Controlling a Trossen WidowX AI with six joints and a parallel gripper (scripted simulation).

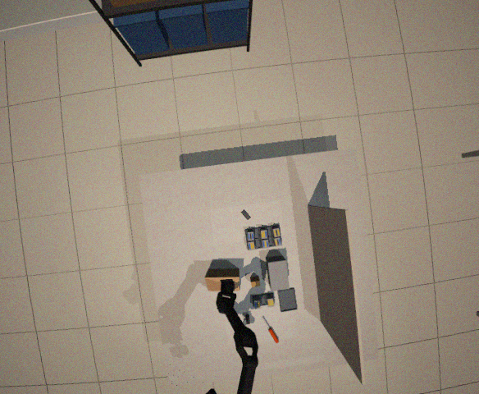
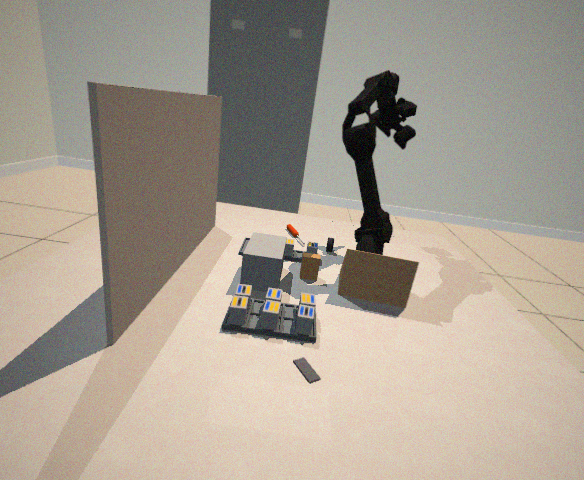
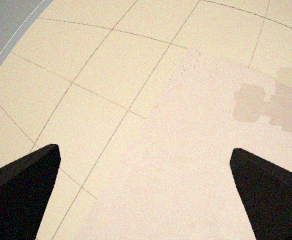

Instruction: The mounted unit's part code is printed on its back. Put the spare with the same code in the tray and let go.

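Now: the grey spare block 25 cm ahead of my gripper tip, 69 cm to the left of it and 34 cm below it. Round my gripper tip: mounted unit 38 cm ahead, 47 cm to the left, 33 cm below; then small orange box 25 cm ahead, 42 cm to the left, 35 cm below; then grey rimmed tray 43 cm ahead, 28 cm to the left, 38 cm below.
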